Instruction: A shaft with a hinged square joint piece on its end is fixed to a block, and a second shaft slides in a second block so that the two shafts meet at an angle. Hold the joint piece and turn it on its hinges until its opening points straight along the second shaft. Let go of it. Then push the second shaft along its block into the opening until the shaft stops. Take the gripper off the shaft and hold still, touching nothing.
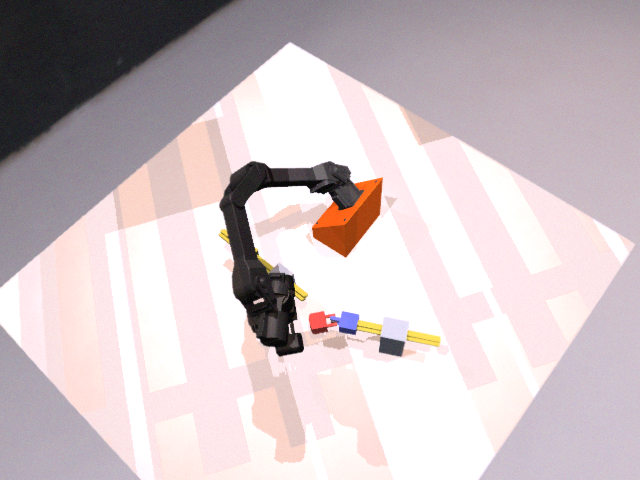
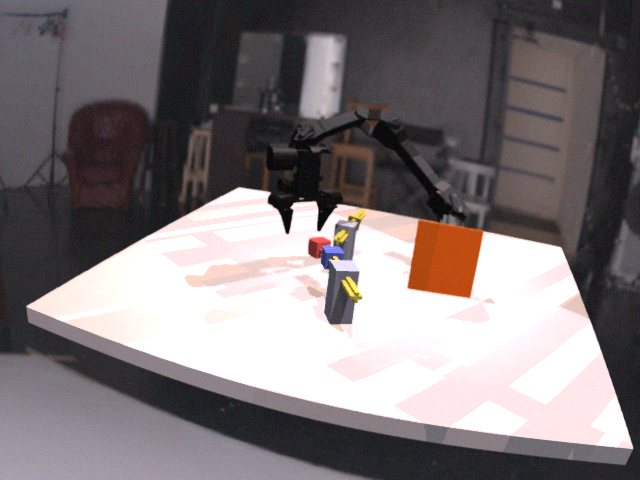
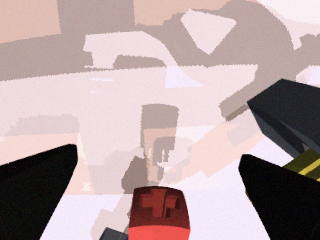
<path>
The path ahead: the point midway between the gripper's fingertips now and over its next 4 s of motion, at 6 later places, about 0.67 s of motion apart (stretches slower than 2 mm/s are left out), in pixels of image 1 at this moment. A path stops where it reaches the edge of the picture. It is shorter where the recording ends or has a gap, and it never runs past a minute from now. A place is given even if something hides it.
My gripper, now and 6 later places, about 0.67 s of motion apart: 290, 326; 316, 325; 320, 328; 320, 327; 321, 322; 323, 317; 322, 312
</path>
